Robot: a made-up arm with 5 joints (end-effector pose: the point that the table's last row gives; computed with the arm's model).
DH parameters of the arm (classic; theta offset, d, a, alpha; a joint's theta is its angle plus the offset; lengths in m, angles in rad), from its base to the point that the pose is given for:
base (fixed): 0 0 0 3.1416
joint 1: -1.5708 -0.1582 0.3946 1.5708
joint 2: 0 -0.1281 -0.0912 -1.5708
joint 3: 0 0.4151 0.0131 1.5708
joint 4: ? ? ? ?
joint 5: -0.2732 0 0.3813 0
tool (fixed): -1.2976 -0.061 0 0
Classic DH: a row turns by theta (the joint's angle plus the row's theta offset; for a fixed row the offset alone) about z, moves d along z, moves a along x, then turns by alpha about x.
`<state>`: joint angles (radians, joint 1 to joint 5).
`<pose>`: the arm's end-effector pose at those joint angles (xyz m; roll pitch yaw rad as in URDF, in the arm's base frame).
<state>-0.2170 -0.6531 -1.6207 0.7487 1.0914</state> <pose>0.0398 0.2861 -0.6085 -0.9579 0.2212 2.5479</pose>
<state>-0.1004 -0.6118 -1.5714 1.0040 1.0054</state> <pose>0.0681 0.2827 -0.6088 -1.0962 0.2792 2.1627</pose>
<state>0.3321 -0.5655 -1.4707 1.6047 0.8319</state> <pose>0.2303 0.2321 -0.5973 -1.5450 0.2693 1.1429</pose>
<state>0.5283 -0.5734 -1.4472 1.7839 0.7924</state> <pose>0.2955 0.1795 -0.5874 -1.6861 0.2184 0.7983</pose>
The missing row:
joint 4: 0 0.1927 -0.152 1.5708
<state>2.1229 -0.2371 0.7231 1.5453 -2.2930</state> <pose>0.1520 -0.2105 0.1775 1.2040 -0.9764 0.5855</pose>
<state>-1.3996 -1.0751 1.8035 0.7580 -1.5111</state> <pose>-0.5629 -0.0102 -0.1783 -1.3416 -0.4361 -1.0876</pose>
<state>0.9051 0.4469 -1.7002 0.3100 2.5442</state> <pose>0.1737 -0.5904 0.0664 0.4514 -0.2315 -2.9272</pose>
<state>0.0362 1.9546 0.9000 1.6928 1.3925</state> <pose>-0.2472 -0.0993 0.0399 -2.2619 -0.5988 -1.5871</pose>
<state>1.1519 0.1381 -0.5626 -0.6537 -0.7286</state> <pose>0.4329 -0.0124 -0.2764 0.3691 0.4053 -1.2657</pose>
